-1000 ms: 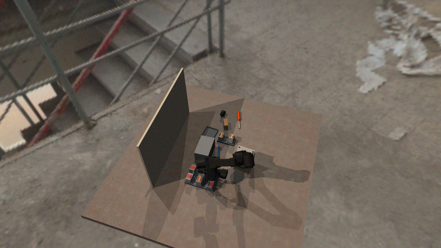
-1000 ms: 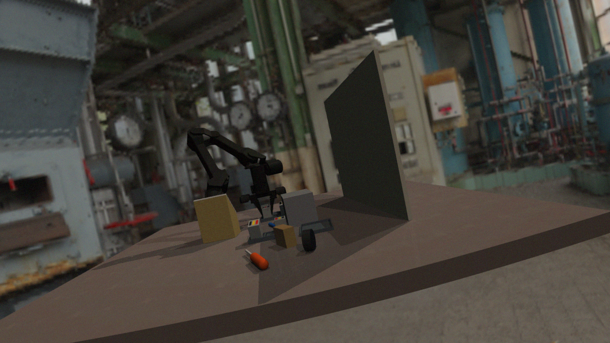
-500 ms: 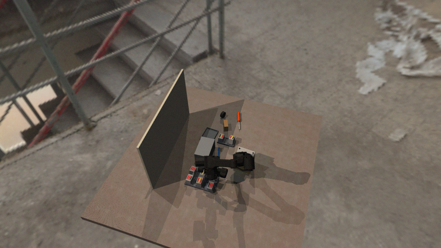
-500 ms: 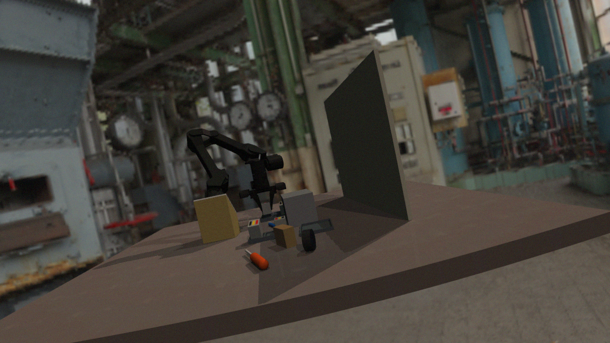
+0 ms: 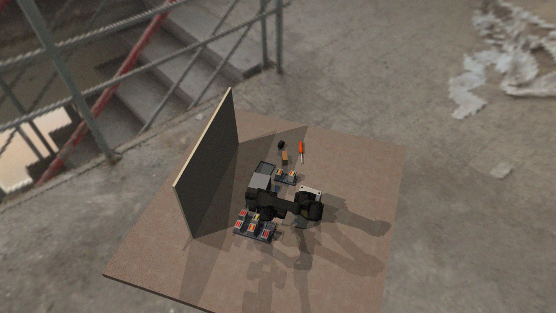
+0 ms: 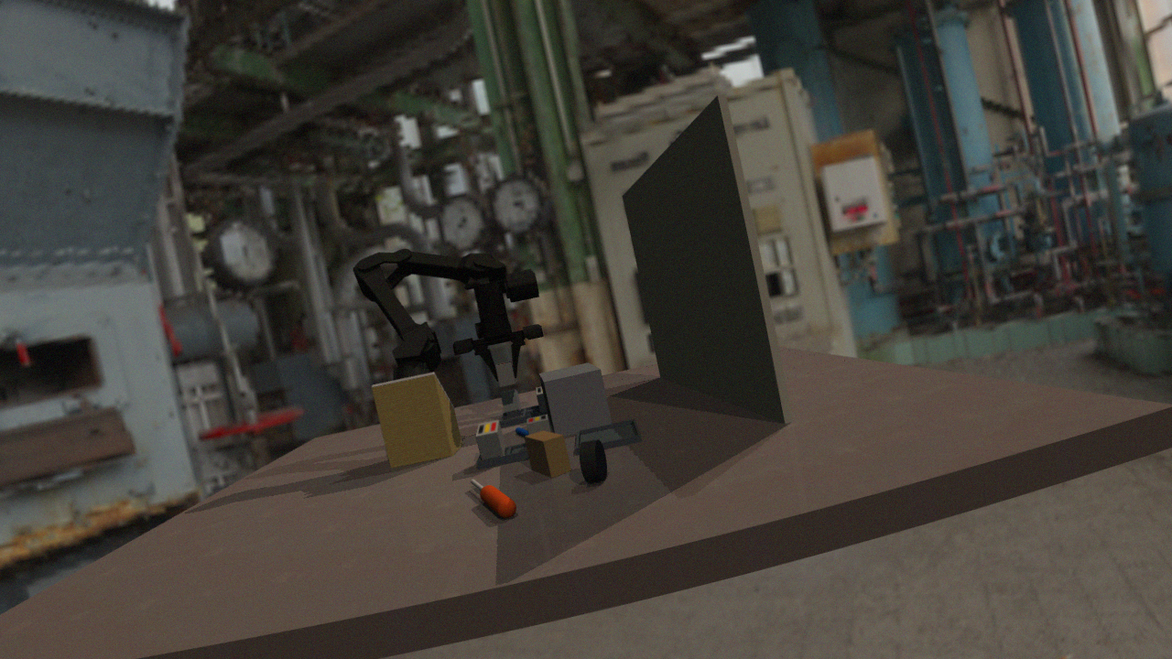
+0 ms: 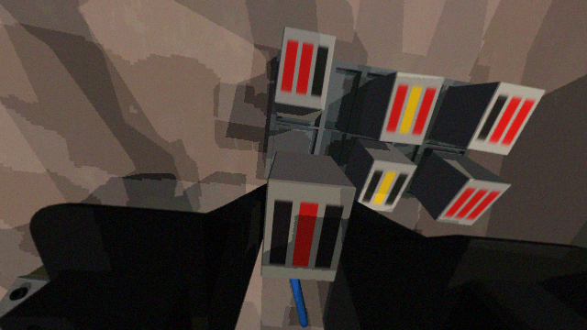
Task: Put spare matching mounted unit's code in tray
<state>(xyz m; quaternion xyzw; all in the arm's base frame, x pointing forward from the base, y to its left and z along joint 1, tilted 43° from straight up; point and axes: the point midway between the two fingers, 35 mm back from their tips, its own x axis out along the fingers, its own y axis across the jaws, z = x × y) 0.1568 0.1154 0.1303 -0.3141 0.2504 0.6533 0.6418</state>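
Right now the flat grey tray is 34 cm to the right of my gripper tip, 18 cm ahead of it and 9 cm below it. Round my gripper tip: tall dark panel 38 cm ahead, 14 cm to the right, 13 cm above; grey spare 2 cm above; blue pen 20 cm to the right, 9 cm below, 4 cm ahead.
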